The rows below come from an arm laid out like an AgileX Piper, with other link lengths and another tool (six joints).
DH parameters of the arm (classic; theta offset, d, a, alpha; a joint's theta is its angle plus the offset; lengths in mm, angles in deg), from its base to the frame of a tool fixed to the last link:
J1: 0 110.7 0 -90
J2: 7.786 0 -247.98 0
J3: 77.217 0 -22.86 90
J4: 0 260.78 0 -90
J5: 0 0 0 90
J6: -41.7 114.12 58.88 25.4
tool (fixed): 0 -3.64 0 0
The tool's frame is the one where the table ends.
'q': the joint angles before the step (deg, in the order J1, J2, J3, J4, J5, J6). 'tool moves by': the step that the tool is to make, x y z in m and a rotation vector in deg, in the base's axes. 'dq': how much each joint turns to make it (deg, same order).
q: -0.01 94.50 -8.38 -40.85 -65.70 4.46
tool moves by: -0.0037 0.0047 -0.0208 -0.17 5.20 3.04
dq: 0.01 6.67 -1.60 -3.12 -0.01 0.23
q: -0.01 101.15 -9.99 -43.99 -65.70 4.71
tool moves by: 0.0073 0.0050 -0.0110 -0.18 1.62 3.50
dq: 0.01 4.73 -3.12 -3.50 0.00 0.01
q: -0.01 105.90 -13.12 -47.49 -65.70 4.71
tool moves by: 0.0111 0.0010 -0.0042 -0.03 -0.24 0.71
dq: 0.01 2.56 -2.82 -0.71 0.01 0.01
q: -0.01 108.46 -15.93 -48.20 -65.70 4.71
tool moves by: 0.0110 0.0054 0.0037 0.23 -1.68 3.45
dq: 0.01 0.23 -2.46 -3.74 0.01 0.78
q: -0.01 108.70 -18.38 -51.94 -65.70 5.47
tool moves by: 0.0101 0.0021 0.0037 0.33 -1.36 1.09
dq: 0.01 0.09 -2.02 -1.36 0.00 0.78
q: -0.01 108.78 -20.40 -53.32 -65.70 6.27
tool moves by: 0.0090 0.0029 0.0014 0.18 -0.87 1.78
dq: 0.01 0.73 -2.17 -2.05 0.00 0.76
